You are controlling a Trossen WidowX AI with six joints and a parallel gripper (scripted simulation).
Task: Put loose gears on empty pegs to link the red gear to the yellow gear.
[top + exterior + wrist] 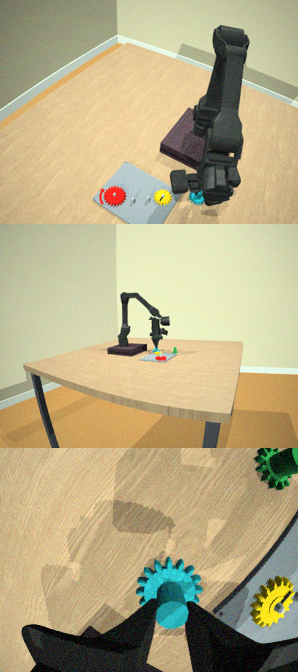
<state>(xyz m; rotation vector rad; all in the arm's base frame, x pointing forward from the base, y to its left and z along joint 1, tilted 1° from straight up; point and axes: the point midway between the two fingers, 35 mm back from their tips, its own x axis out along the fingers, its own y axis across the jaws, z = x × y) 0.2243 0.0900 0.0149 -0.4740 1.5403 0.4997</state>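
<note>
Right now my gripper tip is 21 cm to the left of the red gear, 13 cm short of it and 1 cm above it. Round my gripper tip: yellow gear 9 cm to the right, 6 cm ahead, 1 cm below; teal gear 1 cm below; green gear 15 cm ahead, 1 cm below.
</note>
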